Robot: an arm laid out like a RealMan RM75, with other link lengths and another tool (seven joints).
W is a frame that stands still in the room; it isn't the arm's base.
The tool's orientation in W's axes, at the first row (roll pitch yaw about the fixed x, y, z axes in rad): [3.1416 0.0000 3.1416]
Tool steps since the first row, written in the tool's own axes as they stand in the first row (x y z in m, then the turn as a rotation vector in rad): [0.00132 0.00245 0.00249 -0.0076 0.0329 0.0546]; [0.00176 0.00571 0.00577 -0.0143 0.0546 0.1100]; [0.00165 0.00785 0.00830 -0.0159 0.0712 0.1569]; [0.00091 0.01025 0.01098 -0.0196 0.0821 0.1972]
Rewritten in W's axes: [-0.00132 0.00245 -0.00249 0.0076 0.0329 -0.0546]; [-0.00176 0.00571 -0.00577 0.0143 0.0546 -0.1100]; [-0.00165 0.00785 -0.00830 0.0159 0.0712 -0.1569]; [-0.00091 0.01025 -0.01098 0.0196 0.0821 -0.1972]
